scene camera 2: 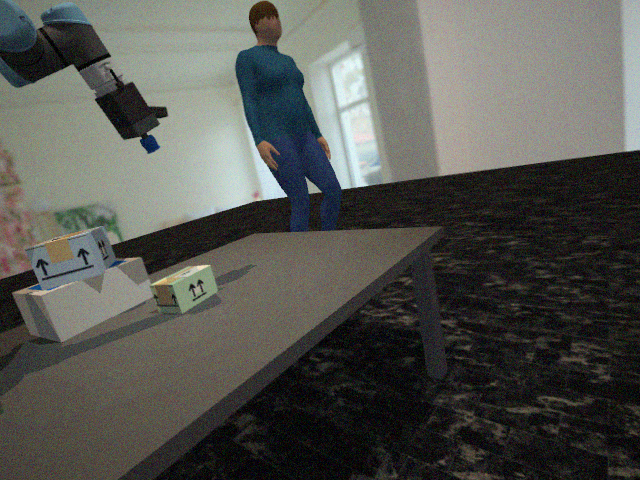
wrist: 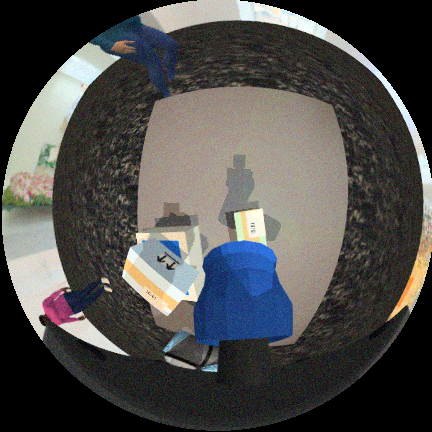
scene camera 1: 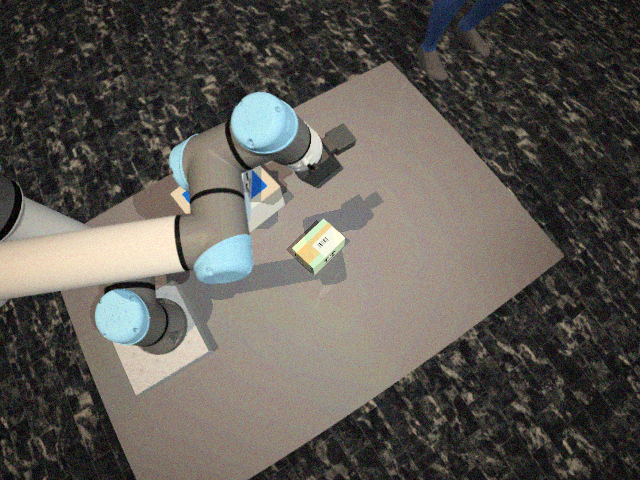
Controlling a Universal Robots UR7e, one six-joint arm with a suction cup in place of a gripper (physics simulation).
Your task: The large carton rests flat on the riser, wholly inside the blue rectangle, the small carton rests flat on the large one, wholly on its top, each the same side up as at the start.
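Note:
The large carton, light blue and white with orange tape (scene camera 1: 247,201) (scene camera 2: 72,260) (wrist: 159,276), sits on the white riser (scene camera 1: 266,212) (scene camera 2: 87,308) (wrist: 194,246), turned relative to it. Parts of the blue rectangle (scene camera 1: 257,186) (scene camera 2: 118,262) (wrist: 173,246) show beside it; whether the carton is wholly inside cannot be told. The arm covers most of it in scene camera 1. The small green carton (scene camera 1: 318,246) (scene camera 2: 185,289) (wrist: 251,225) rests flat on the table beside the riser. My gripper (scene camera 2: 149,144) (wrist: 243,295), a blue suction cup, hangs high above the table, empty; it is hidden in scene camera 1.
A person in teal (scene camera 1: 439,31) (scene camera 2: 271,93) (wrist: 150,47) stands beyond the table (scene camera 1: 387,310) (scene camera 2: 248,330) (wrist: 240,120). A person in pink (wrist: 59,306) shows in the wrist view. The arm stands on a pale base plate (scene camera 1: 155,369) at the table's left.

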